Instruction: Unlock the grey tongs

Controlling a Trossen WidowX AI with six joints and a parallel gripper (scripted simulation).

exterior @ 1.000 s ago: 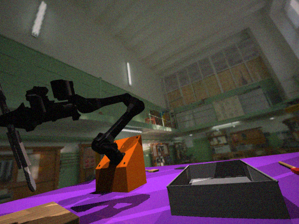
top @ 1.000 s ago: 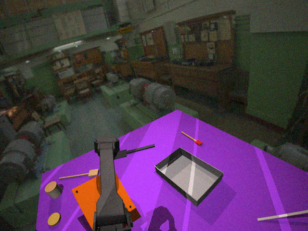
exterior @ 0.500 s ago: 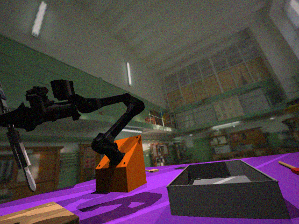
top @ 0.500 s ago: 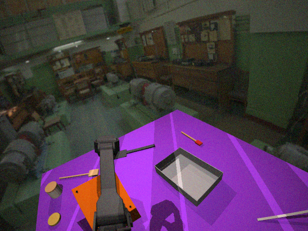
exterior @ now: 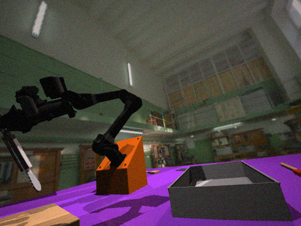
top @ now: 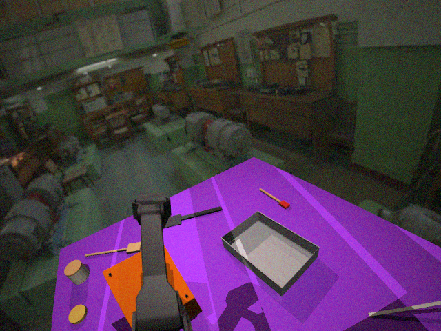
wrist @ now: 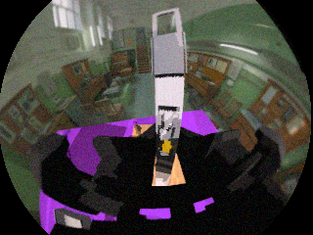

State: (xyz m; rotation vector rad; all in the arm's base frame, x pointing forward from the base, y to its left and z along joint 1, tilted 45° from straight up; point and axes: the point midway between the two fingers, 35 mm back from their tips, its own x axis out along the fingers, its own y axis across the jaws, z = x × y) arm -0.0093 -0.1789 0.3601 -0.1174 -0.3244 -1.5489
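The wooden board lies 240 mm below my gripper tip and 10 mm to the left of it. Round my gripper tip: roasting tin (460 mm to the left, 380 mm ahead, 220 mm below); then dark spatula (850 mm to the left, 240 mm below, 180 mm ahead); then red-headed brush (680 mm to the left, 600 mm ahead, 240 mm below).
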